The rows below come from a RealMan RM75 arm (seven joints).
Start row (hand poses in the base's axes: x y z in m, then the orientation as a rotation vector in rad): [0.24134, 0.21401, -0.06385, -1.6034, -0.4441, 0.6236]
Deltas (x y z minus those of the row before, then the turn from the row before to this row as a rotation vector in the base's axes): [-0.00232, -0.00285, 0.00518, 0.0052, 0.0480, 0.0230]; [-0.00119, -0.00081, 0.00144, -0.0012, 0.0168, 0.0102]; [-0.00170, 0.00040, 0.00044, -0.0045, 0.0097, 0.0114]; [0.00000, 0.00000, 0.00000, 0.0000, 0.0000, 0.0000]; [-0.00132, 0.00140, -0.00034, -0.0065, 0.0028, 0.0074]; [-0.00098, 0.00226, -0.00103, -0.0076, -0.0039, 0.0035]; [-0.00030, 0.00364, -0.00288, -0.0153, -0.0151, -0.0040]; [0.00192, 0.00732, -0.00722, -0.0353, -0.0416, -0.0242]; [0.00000, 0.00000, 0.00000, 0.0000, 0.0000, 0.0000]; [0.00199, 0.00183, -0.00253, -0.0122, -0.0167, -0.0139]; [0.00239, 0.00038, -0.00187, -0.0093, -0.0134, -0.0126]
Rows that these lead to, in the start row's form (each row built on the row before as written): [0.23902, 0.21116, -0.05867, -1.5770, -0.4288, 0.6765]; [0.23783, 0.21035, -0.05723, -1.5702, -0.4243, 0.6975]; [0.23613, 0.21075, -0.05679, -1.5691, -0.4251, 0.7150]; [0.23613, 0.21075, -0.05679, -1.5691, -0.4251, 0.7150]; [0.23481, 0.21215, -0.05713, -1.5732, -0.4271, 0.7248]; [0.23383, 0.21441, -0.05816, -1.5816, -0.4305, 0.7269]; [0.23353, 0.21805, -0.06104, -1.6028, -0.4336, 0.7171]; [0.23545, 0.22537, -0.06826, -1.6559, -0.4332, 0.6774]; [0.23545, 0.22537, -0.06826, -1.6559, -0.4332, 0.6774]; [0.23744, 0.22720, -0.07079, -1.6757, -0.4299, 0.6575]; [0.23983, 0.22758, -0.07266, -1.6912, -0.4261, 0.6402]
